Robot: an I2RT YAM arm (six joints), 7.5 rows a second.
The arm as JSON. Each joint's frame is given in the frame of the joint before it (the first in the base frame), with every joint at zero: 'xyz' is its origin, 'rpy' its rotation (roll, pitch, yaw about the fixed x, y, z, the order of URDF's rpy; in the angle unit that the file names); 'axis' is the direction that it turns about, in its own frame. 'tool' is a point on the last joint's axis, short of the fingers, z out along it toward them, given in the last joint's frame.
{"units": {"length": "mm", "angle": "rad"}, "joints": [
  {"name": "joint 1", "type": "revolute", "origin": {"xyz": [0.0, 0.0, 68.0], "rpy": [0.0, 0.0, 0.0]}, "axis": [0.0, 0.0, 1.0]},
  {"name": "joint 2", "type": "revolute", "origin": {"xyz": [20.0, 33.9, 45.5], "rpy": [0.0, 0.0, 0.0]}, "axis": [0.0, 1.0, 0.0]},
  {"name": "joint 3", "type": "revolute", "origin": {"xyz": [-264.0, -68.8, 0.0], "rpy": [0.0, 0.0, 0.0]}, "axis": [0.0, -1.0, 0.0]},
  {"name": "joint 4", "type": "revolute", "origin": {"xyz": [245.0, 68.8, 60.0], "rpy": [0.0, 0.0, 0.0]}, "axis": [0.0, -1.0, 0.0]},
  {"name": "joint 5", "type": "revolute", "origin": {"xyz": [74.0, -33.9, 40.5], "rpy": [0.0, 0.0, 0.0]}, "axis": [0.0, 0.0, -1.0]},
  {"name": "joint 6", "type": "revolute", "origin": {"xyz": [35.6, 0.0, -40.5], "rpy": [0.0, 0.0, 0.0]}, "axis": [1.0, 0.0, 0.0]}
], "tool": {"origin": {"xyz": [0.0, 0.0, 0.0], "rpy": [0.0, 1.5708, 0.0]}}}
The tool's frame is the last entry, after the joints.
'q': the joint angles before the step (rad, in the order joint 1, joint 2, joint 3, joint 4, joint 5, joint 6). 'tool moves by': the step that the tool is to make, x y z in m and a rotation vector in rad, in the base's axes. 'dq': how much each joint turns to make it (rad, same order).
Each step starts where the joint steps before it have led.
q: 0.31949 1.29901 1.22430 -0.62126 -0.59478 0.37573
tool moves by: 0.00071 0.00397 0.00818 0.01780 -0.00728 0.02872
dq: 0.01023 0.01106 0.03578 -0.01252 -0.02352 -0.00066
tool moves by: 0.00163 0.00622 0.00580 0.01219 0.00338 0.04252
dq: 0.01603 0.02172 0.03928 -0.02186 -0.02850 -0.00870
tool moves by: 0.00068 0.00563 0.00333 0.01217 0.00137 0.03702
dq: 0.01531 0.01491 0.02359 -0.00932 -0.02432 -0.00583
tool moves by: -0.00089 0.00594 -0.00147 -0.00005 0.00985 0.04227
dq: 0.01843 0.01222 0.00837 -0.01560 -0.02052 -0.01627
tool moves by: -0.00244 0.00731 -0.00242 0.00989 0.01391 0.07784
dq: 0.02185 0.01449 0.00810 -0.02564 -0.05151 -0.03487
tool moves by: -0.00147 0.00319 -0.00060 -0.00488 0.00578 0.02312
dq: 0.01151 0.00558 0.00630 -0.01675 -0.00702 -0.01295
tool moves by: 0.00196 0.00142 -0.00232 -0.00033 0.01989 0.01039
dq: 0.00067 0.01379 0.00652 -0.01221 -0.01233 -0.00165
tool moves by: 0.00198 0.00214 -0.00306 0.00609 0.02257 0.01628
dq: 0.00219 0.01454 0.00316 -0.00641 -0.02033 0.00059
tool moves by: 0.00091 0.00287 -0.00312 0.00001 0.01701 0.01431
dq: 0.00675 0.01153 0.00076 -0.00538 -0.01024 -0.00087
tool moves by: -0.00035 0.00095 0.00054 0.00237 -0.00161 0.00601
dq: 0.00315 0.00066 0.00212 -0.00008 -0.00306 -0.00148
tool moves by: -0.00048 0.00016 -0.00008 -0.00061 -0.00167 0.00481
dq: 0.00102 -0.00049 -0.00020 -0.00272 -0.00172 -0.00516
